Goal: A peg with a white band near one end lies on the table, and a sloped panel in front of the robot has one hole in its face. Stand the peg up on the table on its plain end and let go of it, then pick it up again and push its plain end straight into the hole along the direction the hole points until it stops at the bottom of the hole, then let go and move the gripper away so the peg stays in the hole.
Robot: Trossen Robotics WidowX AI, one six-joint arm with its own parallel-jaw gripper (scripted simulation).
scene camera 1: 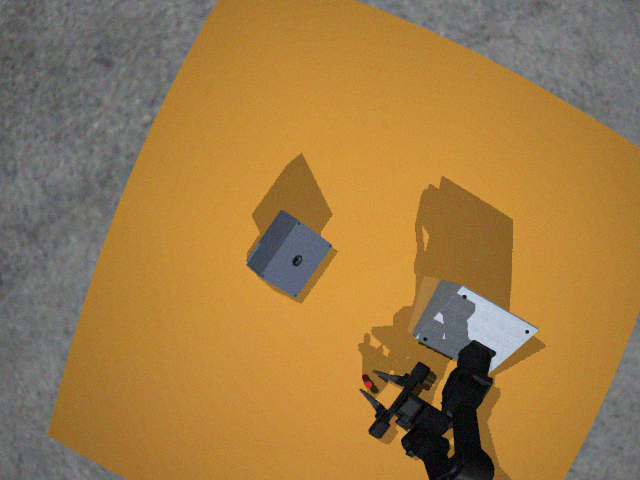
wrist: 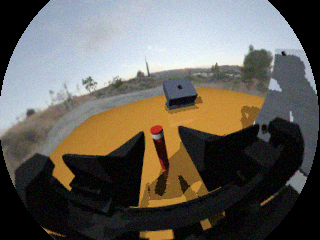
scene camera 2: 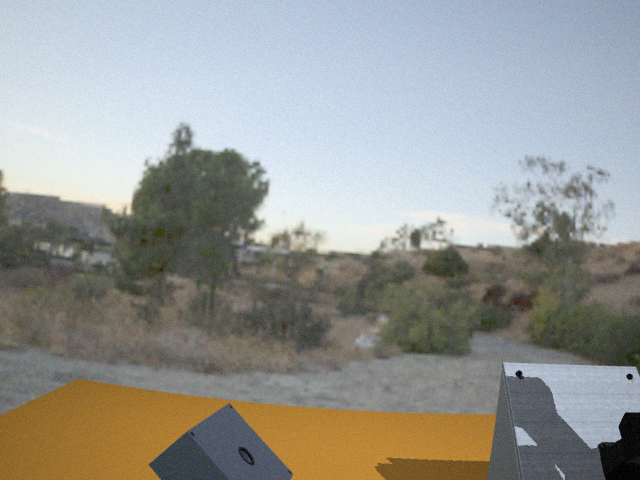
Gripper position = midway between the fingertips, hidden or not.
Observation:
In view: the gripper (scene camera 1: 366,379).
The gripper also shows in the wrist view (wrist: 161,131).

